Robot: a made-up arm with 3 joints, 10 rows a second.
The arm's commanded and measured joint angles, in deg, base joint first. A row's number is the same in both.
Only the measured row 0 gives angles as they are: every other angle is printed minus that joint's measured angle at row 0.
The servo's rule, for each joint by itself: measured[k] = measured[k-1] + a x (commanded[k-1-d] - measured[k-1]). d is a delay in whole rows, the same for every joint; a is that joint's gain. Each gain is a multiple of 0.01, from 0.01 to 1. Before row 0 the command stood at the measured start. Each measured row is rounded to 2 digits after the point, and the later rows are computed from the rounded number. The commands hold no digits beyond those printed.
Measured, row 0:
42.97 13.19 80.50
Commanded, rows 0 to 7:
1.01 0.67 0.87
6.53 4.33 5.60
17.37 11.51 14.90
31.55 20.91 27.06
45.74 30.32 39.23
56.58 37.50 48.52
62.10 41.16 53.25
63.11 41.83 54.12
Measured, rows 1 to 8:
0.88 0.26 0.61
5.80 1.85 4.10
15.87 5.62 11.66
29.51 11.58 22.44
43.63 18.89 34.19
54.90 26.15 44.22
61.16 32.00 50.54
62.86 35.83 53.05
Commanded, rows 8 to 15:
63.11 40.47 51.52
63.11 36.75 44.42
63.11 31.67 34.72
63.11 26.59 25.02
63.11 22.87 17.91
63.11 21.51 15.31
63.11 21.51 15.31
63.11 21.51 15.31
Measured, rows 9 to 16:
63.08 37.64 51.98
63.11 37.29 46.69
63.11 35.10 38.31
63.11 31.78 29.01
63.11 28.31 21.24
63.11 25.66 17.09
63.11 24.04 15.84
63.11 23.05 15.47

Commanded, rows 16 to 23:
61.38 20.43 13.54
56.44 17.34 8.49
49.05 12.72 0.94
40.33 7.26 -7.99
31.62 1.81 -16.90
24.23 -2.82 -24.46
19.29 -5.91 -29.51
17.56 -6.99 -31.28
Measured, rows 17 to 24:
61.60 22.03 14.12
57.11 20.20 10.18
50.10 17.28 3.71
41.60 13.37 -4.48
32.92 8.86 -13.17
25.36 4.30 -21.07
20.08 0.32 -26.98
17.89 -2.53 -29.99

